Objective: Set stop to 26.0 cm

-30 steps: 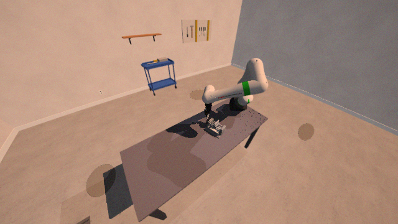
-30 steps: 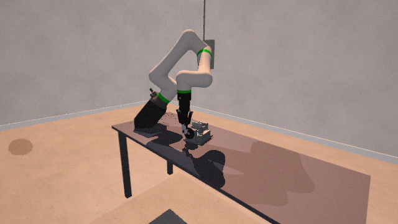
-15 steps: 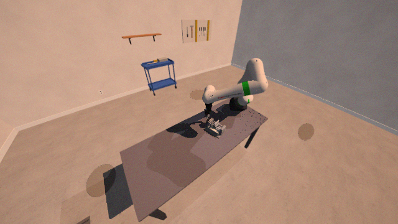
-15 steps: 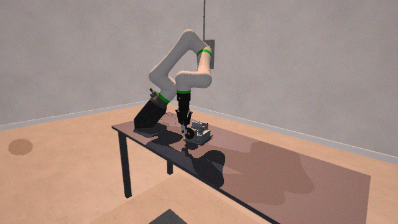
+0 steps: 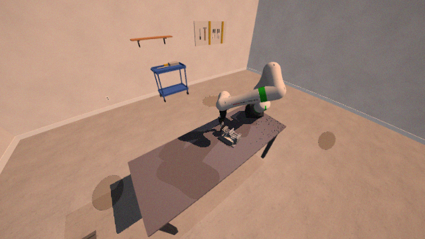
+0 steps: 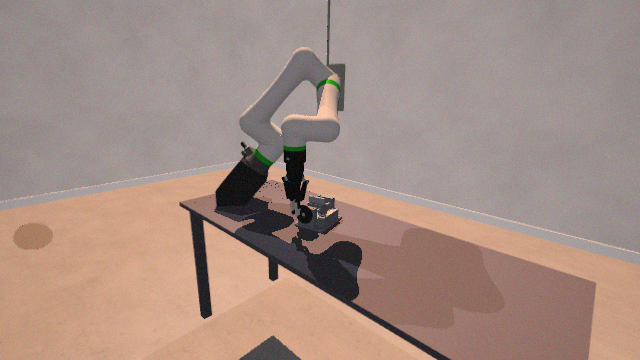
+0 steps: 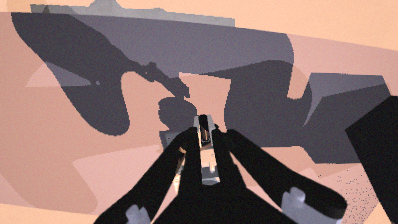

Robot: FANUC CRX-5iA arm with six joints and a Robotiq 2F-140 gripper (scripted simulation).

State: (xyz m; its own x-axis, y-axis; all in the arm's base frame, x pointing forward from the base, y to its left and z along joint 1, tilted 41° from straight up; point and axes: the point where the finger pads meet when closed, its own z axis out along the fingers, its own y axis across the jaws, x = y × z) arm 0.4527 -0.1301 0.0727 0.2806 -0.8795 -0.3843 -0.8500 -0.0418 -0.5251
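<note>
The handwheel lies 2 cm to the left of my hand and 2 cm below it. The rest, counted from my hand: grey stop fixture: 15 cm to the left, 2 cm below, 1 cm behind.
</note>
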